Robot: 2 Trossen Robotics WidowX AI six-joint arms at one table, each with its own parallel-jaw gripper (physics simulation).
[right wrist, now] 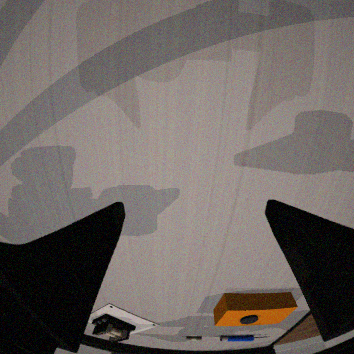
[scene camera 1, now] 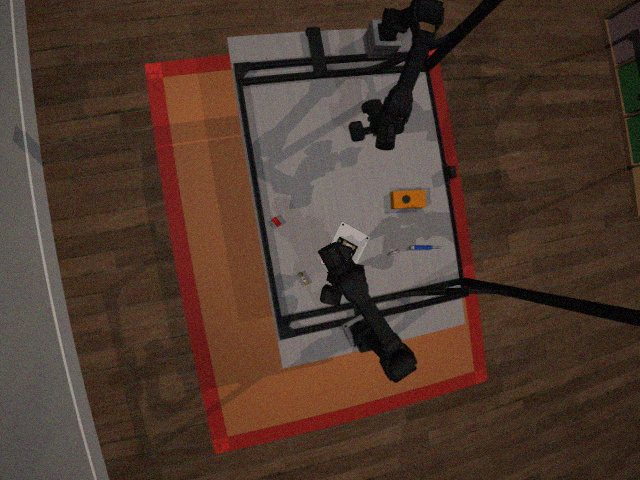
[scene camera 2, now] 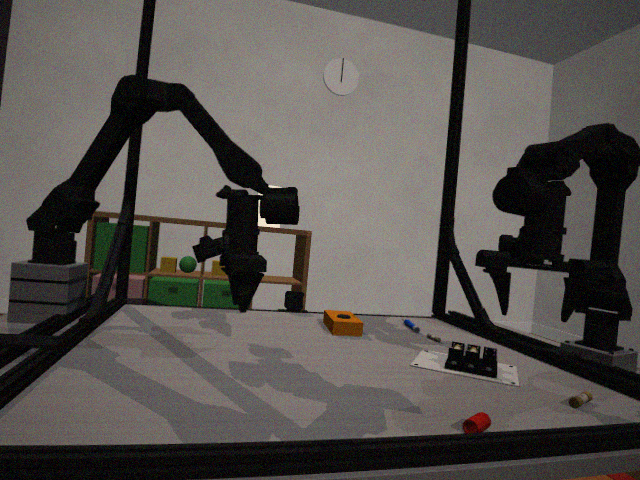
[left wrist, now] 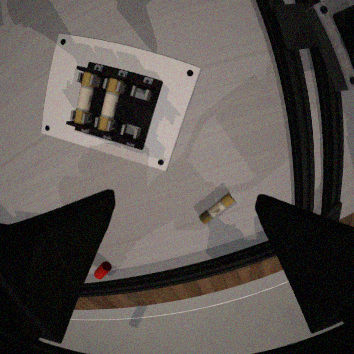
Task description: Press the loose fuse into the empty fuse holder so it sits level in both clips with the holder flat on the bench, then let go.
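The loose fuse, pale with brass end caps, lies on the bench apart from the holder. The black fuse holder is on a white plate that looks flat on the bench. In the left wrist view two slots hold fuses and the rightmost clip pair is empty. My left gripper is open and empty, above the bench; in scene camera 1 its arm partly covers the holder. My right gripper is open and empty, far from both.
An orange block with a dark round spot, a blue screwdriver and a small pale piece lie beyond the holder. A red cylinder lies near the black frame rail.
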